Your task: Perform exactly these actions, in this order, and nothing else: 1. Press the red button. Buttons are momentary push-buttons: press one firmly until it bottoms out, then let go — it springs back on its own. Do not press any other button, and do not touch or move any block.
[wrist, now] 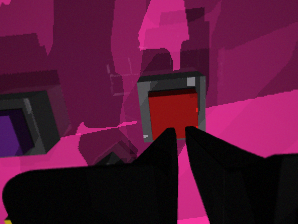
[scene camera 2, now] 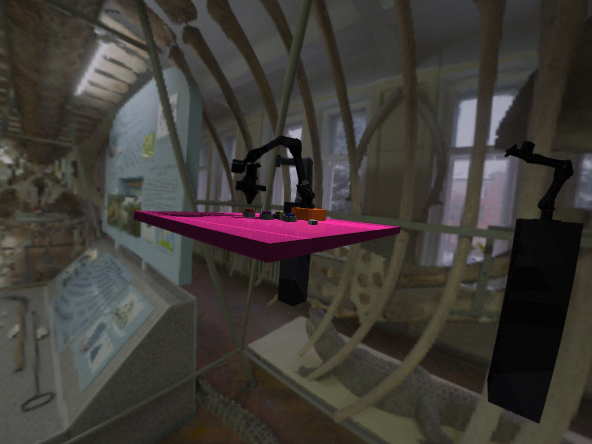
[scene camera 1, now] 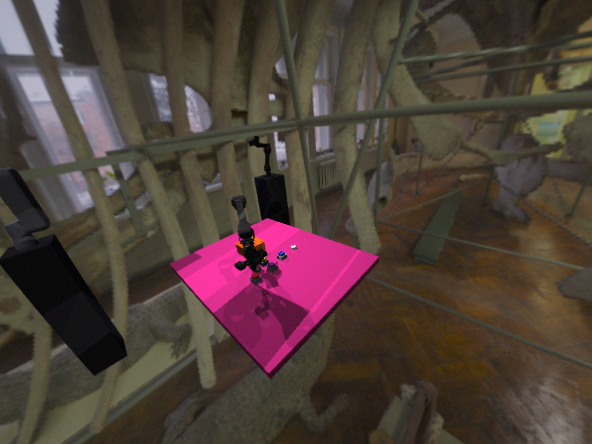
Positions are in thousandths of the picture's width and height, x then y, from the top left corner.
My gripper (wrist: 606, 605) is shut, holding nothing. I also see a red button (wrist: 602, 484).
